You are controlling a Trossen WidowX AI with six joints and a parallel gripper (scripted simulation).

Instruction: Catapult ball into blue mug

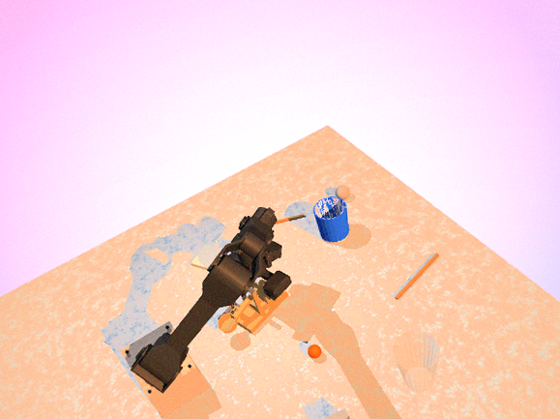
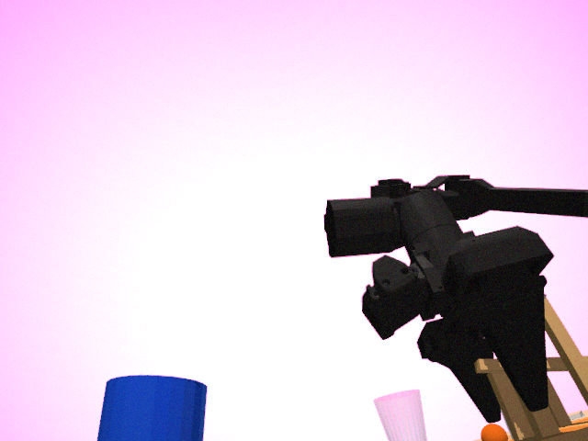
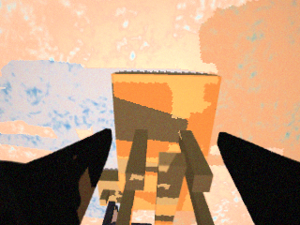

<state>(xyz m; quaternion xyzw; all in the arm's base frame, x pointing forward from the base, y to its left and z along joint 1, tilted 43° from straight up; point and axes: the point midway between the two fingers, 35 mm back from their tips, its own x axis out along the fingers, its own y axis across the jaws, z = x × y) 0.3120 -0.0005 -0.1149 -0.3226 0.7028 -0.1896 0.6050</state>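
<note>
My gripper tip is 220 mm to the left of the orange ball and 20 mm above it. Also, from my gripper tip: blue mug 280 mm ahead, 60 mm to the left; small box 80 mm behind, 410 mm to the right, 10 mm below; wooden catapult 70 mm behind, 10 mm to the right, 20 mm above.
</note>
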